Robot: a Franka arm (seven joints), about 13 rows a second.
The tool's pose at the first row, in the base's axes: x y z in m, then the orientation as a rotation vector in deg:
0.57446, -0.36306, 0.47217, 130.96, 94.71, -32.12
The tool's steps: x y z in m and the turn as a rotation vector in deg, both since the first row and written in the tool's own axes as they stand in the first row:
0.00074, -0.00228, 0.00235, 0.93, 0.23, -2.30
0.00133, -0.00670, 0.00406, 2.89, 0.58, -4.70
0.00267, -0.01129, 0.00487, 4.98, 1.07, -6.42
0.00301, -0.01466, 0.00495, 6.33, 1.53, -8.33
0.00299, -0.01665, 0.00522, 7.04, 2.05, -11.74
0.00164, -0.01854, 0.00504, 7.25, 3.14, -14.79
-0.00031, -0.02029, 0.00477, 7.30, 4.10, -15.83
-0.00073, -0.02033, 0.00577, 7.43, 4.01, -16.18
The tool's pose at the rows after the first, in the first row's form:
0.57214, -0.36272, 0.46977, 130.12, 97.73, -33.28
0.56785, -0.36156, 0.46803, 129.92, 101.04, -35.33
0.56374, -0.35932, 0.46675, 130.35, 103.61, -37.24
0.56062, -0.35801, 0.46656, 130.05, 106.33, -38.50
0.55869, -0.35751, 0.46635, 128.05, 110.85, -39.39
0.55655, -0.35798, 0.46715, 126.27, 115.16, -39.05
0.55439, -0.35896, 0.46830, 126.00, 116.93, -38.26
0.55408, -0.35973, 0.46760, 125.72, 117.33, -38.57

